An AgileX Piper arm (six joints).
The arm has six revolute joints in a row. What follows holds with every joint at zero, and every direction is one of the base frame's.
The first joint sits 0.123 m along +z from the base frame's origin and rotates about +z.
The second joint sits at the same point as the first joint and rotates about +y.
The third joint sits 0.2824 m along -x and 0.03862 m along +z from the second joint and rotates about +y.
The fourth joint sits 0.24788 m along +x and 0.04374 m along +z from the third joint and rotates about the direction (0.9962, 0, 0.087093).
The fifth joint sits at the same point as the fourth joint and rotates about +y.
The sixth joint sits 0.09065 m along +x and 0.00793 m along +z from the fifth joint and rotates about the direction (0.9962, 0, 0.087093).
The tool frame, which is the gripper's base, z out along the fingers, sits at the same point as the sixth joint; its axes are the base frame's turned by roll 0, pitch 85 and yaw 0 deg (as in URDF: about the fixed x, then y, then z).
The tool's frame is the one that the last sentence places.
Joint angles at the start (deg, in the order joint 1, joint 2, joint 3, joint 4, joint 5, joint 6):
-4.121, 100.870, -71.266, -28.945, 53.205, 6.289
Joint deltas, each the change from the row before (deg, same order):
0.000, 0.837, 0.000, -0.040, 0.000, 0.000
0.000, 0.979, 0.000, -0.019, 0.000, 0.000
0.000, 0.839, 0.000, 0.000, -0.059, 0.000
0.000, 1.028, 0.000, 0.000, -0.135, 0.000
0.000, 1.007, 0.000, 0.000, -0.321, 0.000
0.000, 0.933, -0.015, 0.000, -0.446, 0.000
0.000, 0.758, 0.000, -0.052, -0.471, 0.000
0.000, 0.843, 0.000, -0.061, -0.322, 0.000
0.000, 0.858, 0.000, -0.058, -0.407, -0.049
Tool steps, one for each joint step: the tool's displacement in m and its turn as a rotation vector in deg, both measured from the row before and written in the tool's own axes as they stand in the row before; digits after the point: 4 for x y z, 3 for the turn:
-0.0005, 0.0020, 0.0049, -0.129, 0.751, -0.349
-0.0005, 0.0023, 0.0058, -0.174, 0.881, -0.391
-0.0006, 0.0020, 0.0049, -0.168, 0.697, -0.326
-0.0008, 0.0025, 0.0061, -0.214, 0.792, -0.398
-0.0010, 0.0025, 0.0060, -0.232, 0.589, -0.389
-0.0012, 0.0023, 0.0055, -0.230, 0.384, -0.353
-0.0011, 0.0019, 0.0045, -0.163, 0.211, -0.322
-0.0009, 0.0020, 0.0050, -0.160, 0.435, -0.359
-0.0010, 0.0021, 0.0051, -0.178, 0.364, -0.411

